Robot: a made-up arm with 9 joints. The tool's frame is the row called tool. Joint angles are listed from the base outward.
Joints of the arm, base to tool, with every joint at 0 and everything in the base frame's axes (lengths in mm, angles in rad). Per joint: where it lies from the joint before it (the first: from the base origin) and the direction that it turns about. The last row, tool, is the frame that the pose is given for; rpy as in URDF.
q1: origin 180 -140 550 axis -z
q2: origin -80 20 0 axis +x
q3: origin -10 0 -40 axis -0.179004 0.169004 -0.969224
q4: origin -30 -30 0 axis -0.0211 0.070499 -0.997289
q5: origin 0 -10 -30 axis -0.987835 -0.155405 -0.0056
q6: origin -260 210 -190 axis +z
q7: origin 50 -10 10 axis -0.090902 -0.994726 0.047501
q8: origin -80 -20 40 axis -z
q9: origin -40 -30 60 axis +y
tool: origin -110 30 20 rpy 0 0 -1.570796
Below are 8 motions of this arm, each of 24 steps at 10 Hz.
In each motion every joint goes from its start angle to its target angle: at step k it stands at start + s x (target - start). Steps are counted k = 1, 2, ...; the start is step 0. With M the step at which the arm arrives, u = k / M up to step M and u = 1 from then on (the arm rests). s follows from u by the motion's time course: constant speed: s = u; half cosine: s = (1 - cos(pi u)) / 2; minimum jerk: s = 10 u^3 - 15 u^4 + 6 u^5.
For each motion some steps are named. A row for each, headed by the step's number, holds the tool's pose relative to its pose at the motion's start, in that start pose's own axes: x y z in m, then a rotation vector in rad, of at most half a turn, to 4 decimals.
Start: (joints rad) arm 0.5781 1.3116 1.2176 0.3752 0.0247 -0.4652 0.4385 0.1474 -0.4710
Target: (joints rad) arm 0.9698 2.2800 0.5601 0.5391 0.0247 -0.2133 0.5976 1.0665 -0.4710
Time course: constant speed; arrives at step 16
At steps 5, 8, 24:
5: 0.0782 0.0935 0.1325 -0.2984 0.0814 -0.0829
8: 0.1258 0.1723 0.1874 -0.5005 0.1235 -0.1420
24: 0.2474 0.4195 0.2091 -1.1252 0.1724 -0.2875

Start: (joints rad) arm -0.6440 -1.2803 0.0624 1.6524 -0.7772 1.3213 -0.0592 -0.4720 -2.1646
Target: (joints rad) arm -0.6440 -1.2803 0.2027 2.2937 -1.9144 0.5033 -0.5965 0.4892 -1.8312
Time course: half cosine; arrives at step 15
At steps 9, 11, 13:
9: 0.0710 0.0630 -0.1597 0.4297 -1.2164 0.4146
11: 0.0664 0.0905 -0.1893 0.5868 -1.4772 0.2953
13: 0.0568 0.1089 -0.2043 0.6825 -1.6117 0.1605

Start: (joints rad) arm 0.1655 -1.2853 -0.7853 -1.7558 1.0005 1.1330 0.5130 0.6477 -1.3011
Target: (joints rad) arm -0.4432 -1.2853 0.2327 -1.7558 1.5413 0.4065 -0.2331 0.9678 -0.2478
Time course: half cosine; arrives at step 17
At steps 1, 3, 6, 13, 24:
1: -0.0008 0.0028 0.0040 -0.0221 -0.0102 0.0055
3: -0.0075 0.0264 0.0335 -0.1944 -0.0904 0.0488
6: -0.0377 0.1122 0.1011 -0.7073 -0.3494 0.1872
13: -0.1690 0.2833 0.0897 -1.8330 -1.4373 0.6606
24: -0.1871 0.2775 0.0689 -1.9192 -1.7773 0.7626

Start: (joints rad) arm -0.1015 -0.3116 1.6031 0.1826 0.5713 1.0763 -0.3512 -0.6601 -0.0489
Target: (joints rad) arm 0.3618 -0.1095 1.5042 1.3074 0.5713 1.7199 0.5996 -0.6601 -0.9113
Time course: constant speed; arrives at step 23
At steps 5, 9, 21, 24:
5: -0.0041 0.0117 -0.0063 0.3239 0.0991 -0.0296
9: -0.0069 0.0301 -0.0173 0.5950 0.1649 -0.0947
21: -0.0143 0.1346 -0.0612 1.4083 0.1733 -0.5090
24: -0.0129 0.1570 -0.0679 1.5326 0.1308 -0.6043

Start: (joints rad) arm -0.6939 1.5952 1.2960 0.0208 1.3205 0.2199 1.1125 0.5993 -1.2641
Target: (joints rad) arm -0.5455 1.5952 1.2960 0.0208 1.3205 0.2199 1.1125 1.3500 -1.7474
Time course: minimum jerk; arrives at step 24
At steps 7, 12, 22, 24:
7: -0.0236 -0.0012 -0.0103 0.0746 -0.1315 -0.0379
12: -0.0686 0.0002 -0.0388 0.2406 -0.4417 -0.0884
22: -0.1097 0.0088 -0.0813 0.4522 -0.8996 -0.0715
24: -0.1100 0.0089 -0.0817 0.4541 -0.9044 -0.0708

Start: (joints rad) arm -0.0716 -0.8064 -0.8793 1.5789 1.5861 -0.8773 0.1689 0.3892 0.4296
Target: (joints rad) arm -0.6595 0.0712 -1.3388 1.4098 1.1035 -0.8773 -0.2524 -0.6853 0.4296
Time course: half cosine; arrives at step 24
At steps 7, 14, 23, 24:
7: 0.0233 -0.0120 0.0690 -0.2992 0.1668 0.2984
14: 0.1122 0.0748 0.1050 -0.6935 0.7268 1.1272
23: 0.1001 0.1775 0.0007 -0.6461 1.3830 1.8913
24: 0.0991 0.1784 -0.0008 -0.6430 1.3916 1.8999

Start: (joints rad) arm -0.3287 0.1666 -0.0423 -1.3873 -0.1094 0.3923 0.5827 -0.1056 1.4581
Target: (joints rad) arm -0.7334 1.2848 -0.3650 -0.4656 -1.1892 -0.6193 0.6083 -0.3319 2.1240
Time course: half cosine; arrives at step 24
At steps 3, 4, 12, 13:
3: -0.0094 0.0104 0.0015 0.0264 0.0472 -0.0086
4: -0.0163 0.0179 0.0032 0.0463 0.0838 -0.0121
12: -0.0755 0.0558 0.0617 0.2947 0.6216 0.2745
13: -0.0757 0.0491 0.0690 0.3191 0.6847 0.3712

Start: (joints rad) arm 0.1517 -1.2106 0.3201 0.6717 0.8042 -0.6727 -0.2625 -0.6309 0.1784
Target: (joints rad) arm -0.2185 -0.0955 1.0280 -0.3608 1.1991 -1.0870 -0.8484 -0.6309 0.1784
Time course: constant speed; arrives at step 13
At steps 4, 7, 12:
4: 0.0879 -0.0416 0.0411 -0.1651 0.2078 0.1885
7: 0.1694 -0.0430 0.0532 -0.2751 0.3602 0.3547
12: 0.3033 0.0176 0.0317 -0.4482 0.6112 0.6791

